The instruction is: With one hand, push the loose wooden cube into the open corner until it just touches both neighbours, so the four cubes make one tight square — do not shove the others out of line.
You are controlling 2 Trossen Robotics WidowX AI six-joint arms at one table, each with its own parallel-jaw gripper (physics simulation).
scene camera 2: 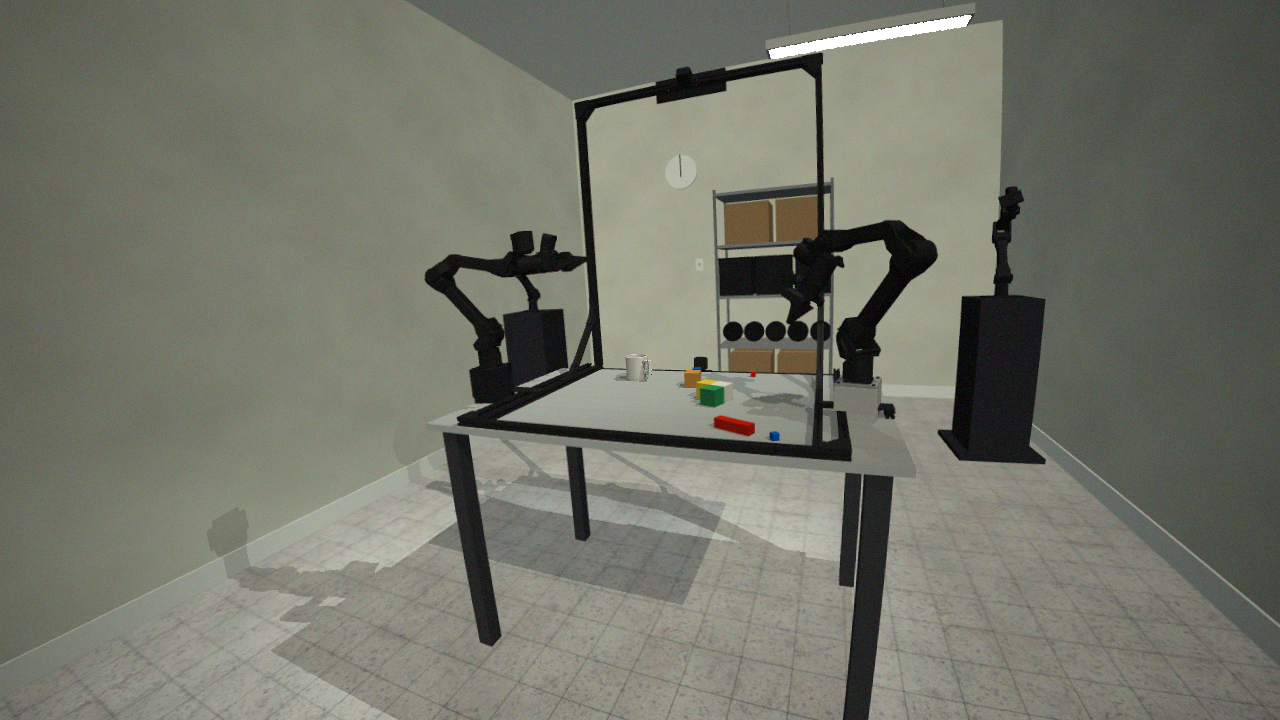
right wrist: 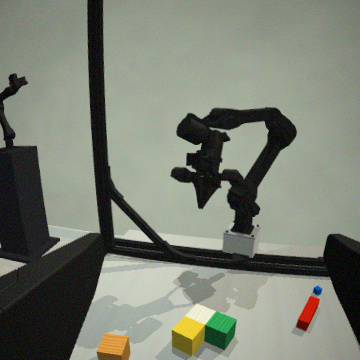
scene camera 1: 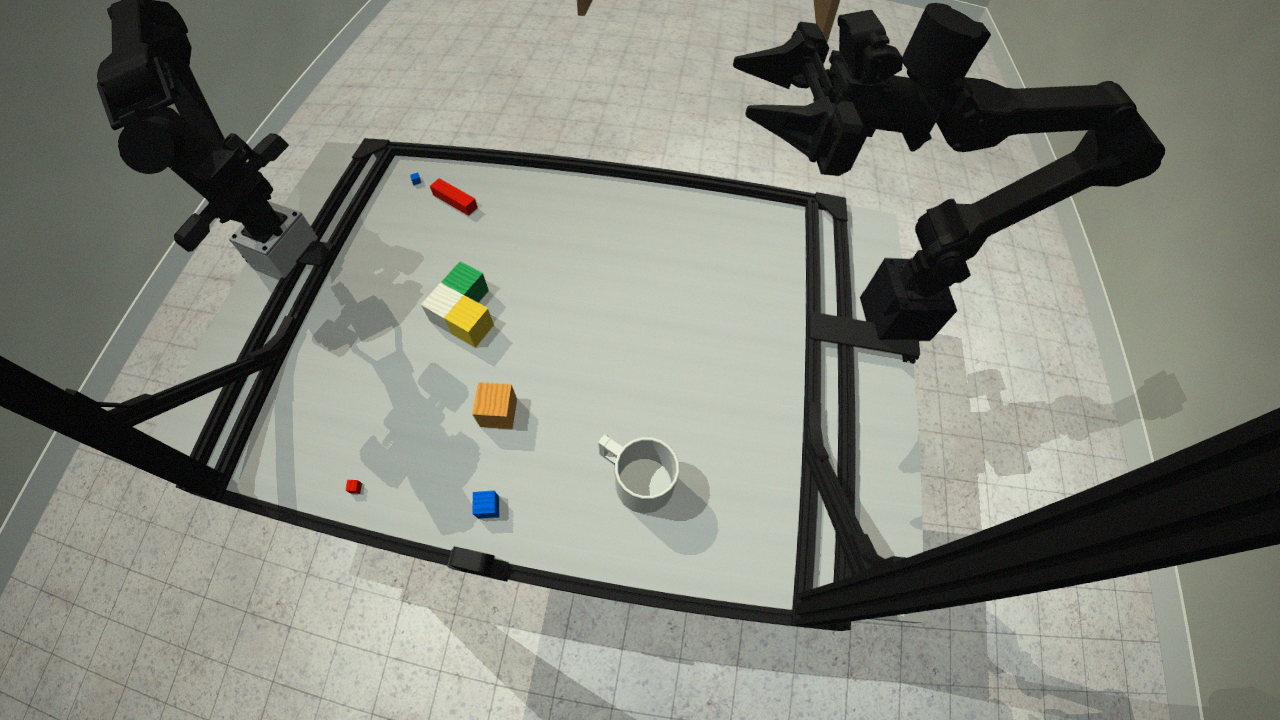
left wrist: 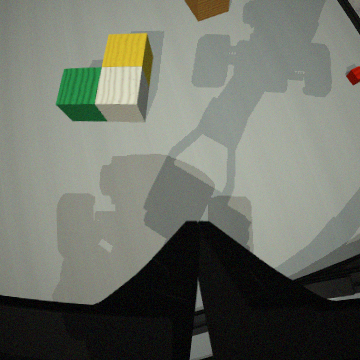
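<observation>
The loose orange wooden cube point(scene camera 1: 494, 404) point(scene camera 2: 692, 378) point(left wrist: 207, 9) point(right wrist: 113, 345) stands apart from the other three, below the yellow cube in scene camera 1. The green cube point(scene camera 1: 463, 280) point(left wrist: 80, 87) point(right wrist: 220, 330), white cube point(scene camera 1: 443, 302) point(left wrist: 119, 86) point(right wrist: 201, 314) and yellow cube point(scene camera 1: 468, 317) point(left wrist: 126, 50) point(right wrist: 188, 335) form an L with white at its corner. The open corner lies between green and yellow. My left gripper point(scene camera 2: 794, 317) point(left wrist: 196, 232) point(right wrist: 199, 208) is shut and empty, raised near its own base. My right gripper point(scene camera 1: 742, 85) is open and empty, high beyond the table's edge.
A white mug point(scene camera 1: 637, 499) point(scene camera 2: 636, 368) stands right of the orange cube in scene camera 1. A blue cube point(scene camera 1: 485, 503) and small red cube point(scene camera 1: 353, 486) lie near the front edge. A red bar point(scene camera 1: 453, 196) and small blue cube point(scene camera 1: 415, 178) lie at the back left.
</observation>
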